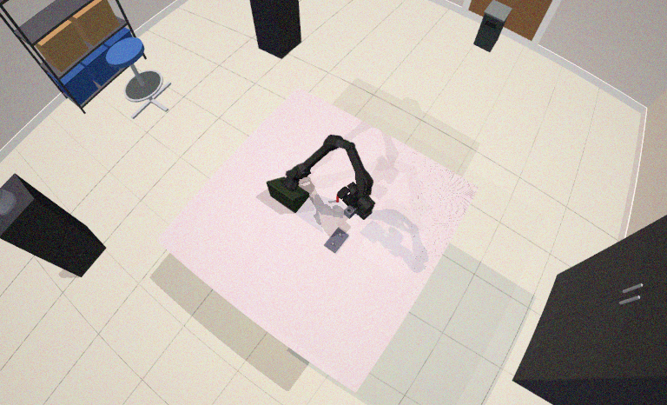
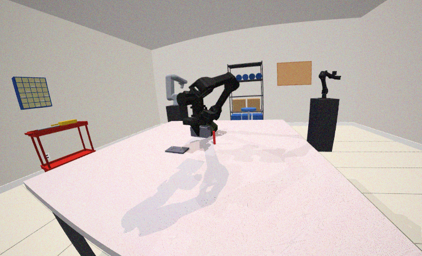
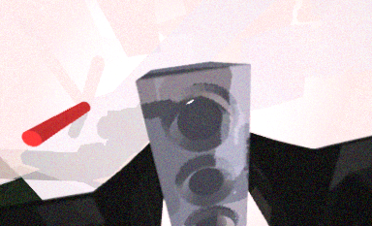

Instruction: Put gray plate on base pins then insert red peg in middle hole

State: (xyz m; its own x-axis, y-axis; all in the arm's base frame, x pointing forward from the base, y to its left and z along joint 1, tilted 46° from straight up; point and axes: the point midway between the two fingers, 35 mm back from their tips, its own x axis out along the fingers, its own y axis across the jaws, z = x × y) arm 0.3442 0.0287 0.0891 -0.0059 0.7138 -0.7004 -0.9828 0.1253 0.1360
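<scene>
The red peg is 120 mm behind my gripper tip, 30 mm to the left of it and 60 mm below it. Round my gripper tip: gray plate 30 mm above.
</scene>
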